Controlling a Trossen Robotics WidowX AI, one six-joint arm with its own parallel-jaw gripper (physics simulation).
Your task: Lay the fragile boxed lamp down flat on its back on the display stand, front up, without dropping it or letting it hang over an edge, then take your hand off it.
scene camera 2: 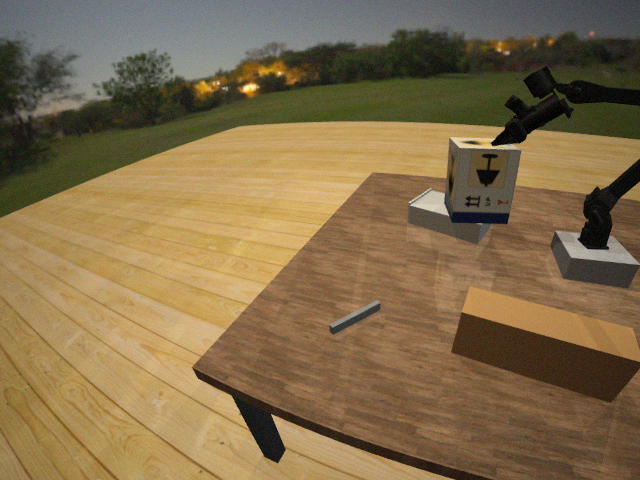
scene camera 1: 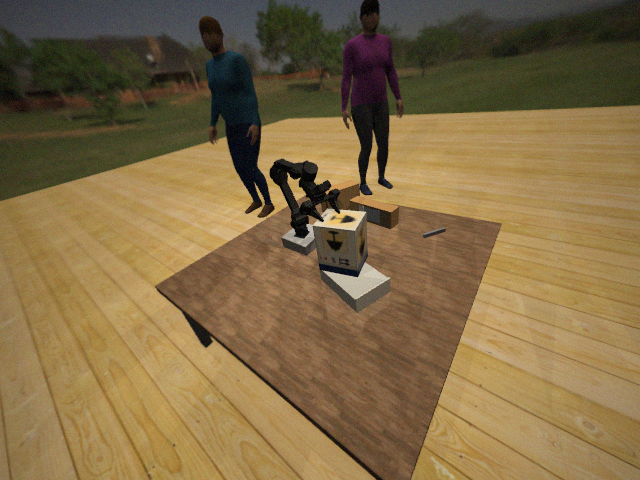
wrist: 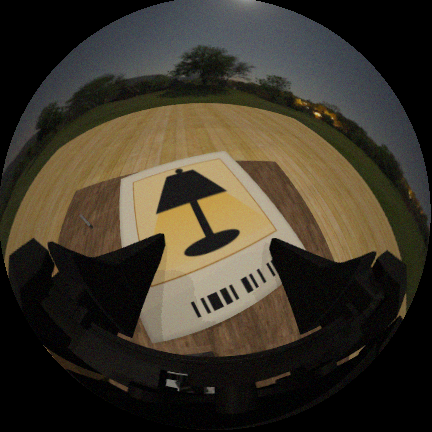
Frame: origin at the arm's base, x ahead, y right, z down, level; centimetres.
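Seen in the pictures: gripper, fingertip midpoint: (scene camera 2: 494,141) (scene camera 1: 331,217) (wrist: 218,242); arm's base at its link origin: (scene camera 2: 592,244) (scene camera 1: 301,234) (wrist: 191,386).
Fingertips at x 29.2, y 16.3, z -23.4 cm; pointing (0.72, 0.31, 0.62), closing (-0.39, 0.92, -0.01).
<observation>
Offsets run from my fingertips to a thing's middle. Level surfaces: height alone.
The boxed lamp (scene camera 1: 338,245) (scene camera 2: 480,188) (wrist: 175,270) is a white box with a dark blue band at its bottom. It stands on the light grey display stand (scene camera 1: 369,284) (scene camera 2: 429,206), its lower part reaching past the stand's edge on the arm's side. Its top face shows a lamp picture and a barcode. The lamp pictures on the side faces in the scene views are upside down. My gripper (scene camera 1: 330,214) (scene camera 2: 494,144) (wrist: 218,242) is open and empty, its fingertips at the top face's arm-side part. Whether they touch it, I cannot tell.
Brown cardboard boxes {dx -0.9, dy -53.3, dz +24.5 cm} (scene camera 1: 382,212) (scene camera 2: 542,330) lie on the wooden table {dz +30.0 cm} (scene camera 1: 289,320) (scene camera 2: 289,372), near my arm's base. A thin grey bar {dx +34.9, dy -46.1, dz +28.9 cm} (scene camera 1: 434,232) (scene camera 2: 355,317) (wrist: 86,220) lies farther off. Two people stand behind the table in the first scene view.
</observation>
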